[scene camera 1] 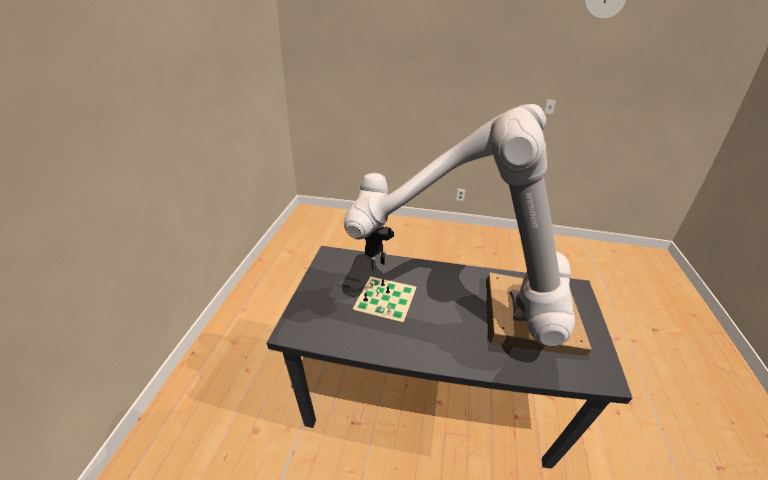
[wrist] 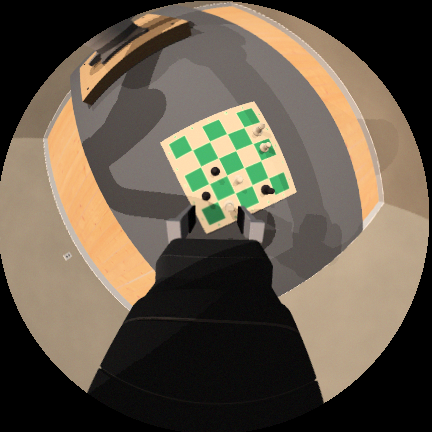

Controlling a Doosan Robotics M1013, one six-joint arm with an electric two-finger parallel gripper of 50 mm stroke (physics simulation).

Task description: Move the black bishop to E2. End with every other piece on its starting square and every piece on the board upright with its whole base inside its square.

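Places are measured from the arm's base along level axes (x left, y down, z back), in metres.
Pixels of known places: gripper, fingertip midpoint: [scene camera 1: 378, 266] [wrist: 216, 213].
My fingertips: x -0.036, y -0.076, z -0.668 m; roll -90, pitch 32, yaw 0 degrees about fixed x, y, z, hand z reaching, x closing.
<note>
Ahead of a thing's pixels: the offset from my fingertips to its top centre. "*": to the spot under its first point. Level surfaces: height alone.
The green-and-cream board @(* dx -0.015, dy +0.113, dz +0.153 m) [scene camera 1: 412, 289] [wrist: 167, 144] lies on the table with several pieces standing on it. One black piece @(dx -0.015, dy +0.082, dz +0.019 m) [scene camera 1: 382, 282] [wrist: 206, 196] stands near the back-left corner in the scene view. A second black piece @(dx +0.026, dy +0.082, dz +0.051 m) [scene camera 1: 387, 289] [wrist: 215, 171] stands close to it. A third black piece @(dx +0.096, dy +0.070, dz -0.031 m) [scene camera 1: 365, 297] [wrist: 267, 190] stands near the left edge. They are too small to tell which is the bishop, and I cannot read the square labels. My gripper [scene camera 1: 378, 262] [wrist: 216, 213] is open and empty, high above the board's back-left corner region, touching no piece.
Pale pieces stand at the back-left corner @(* dx +0.020, dy +0.088, dz -0.020 m) [scene camera 1: 372, 284] [wrist: 230, 207], between the black ones @(dx +0.056, dy +0.082, dz +0.014 m) [scene camera 1: 377, 292] [wrist: 238, 180], and at the front edge @(* dx +0.143, dy +0.104, dz +0.043 m) [scene camera 1: 380, 309] [wrist: 265, 146] beside another pale piece @(dx +0.145, dy +0.070, dz +0.081 m) [scene camera 1: 389, 309] [wrist: 259, 129]. The wooden base plate [scene camera 1: 498, 333] [wrist: 150, 55] stands on the dark table @(dy +0.119 m) [scene camera 1: 453, 356].
</note>
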